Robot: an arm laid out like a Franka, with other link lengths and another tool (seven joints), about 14 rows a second.
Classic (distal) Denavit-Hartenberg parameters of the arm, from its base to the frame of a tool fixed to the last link. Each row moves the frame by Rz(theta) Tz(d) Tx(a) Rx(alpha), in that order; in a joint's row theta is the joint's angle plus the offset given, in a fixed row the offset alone. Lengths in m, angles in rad.
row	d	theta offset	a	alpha
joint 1	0.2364	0	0	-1.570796
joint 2	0	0	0	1.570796
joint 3	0.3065	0	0.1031	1.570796
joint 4	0	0	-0.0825	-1.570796
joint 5	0.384	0	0	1.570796
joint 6	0	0	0.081	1.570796
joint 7	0.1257	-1.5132	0.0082	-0.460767
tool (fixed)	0.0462	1.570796	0	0
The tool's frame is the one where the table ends.
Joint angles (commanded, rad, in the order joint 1, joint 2, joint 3, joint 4, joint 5, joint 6, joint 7), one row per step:
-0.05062, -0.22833, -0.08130, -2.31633, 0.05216, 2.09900, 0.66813
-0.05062, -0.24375, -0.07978, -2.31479, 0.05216, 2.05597, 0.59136
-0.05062, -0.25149, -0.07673, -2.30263, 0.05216, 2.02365, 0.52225
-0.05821, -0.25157, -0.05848, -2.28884, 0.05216, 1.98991, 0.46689
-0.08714, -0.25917, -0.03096, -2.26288, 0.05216, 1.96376, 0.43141
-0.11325, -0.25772, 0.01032, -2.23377, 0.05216, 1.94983, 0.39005
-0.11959, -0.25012, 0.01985, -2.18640, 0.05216, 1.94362, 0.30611
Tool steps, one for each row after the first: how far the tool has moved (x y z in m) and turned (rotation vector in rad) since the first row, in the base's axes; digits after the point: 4 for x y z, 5 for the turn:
-0.0064, 0.0036, 0.0043, 0.00480, 0.02059, 0.08083
-0.0080, 0.0070, 0.0109, 0.00742, 0.02808, 0.15461
-0.0090, 0.0139, 0.0144, 0.00799, 0.04434, 0.22175
-0.0070, 0.0138, 0.0283, 0.00063, 0.03589, 0.25596
-0.0010, 0.0219, 0.0403, -0.01285, 0.02248, 0.31145
0.0102, 0.0244, 0.0590, -0.02477, -0.01396, 0.39829

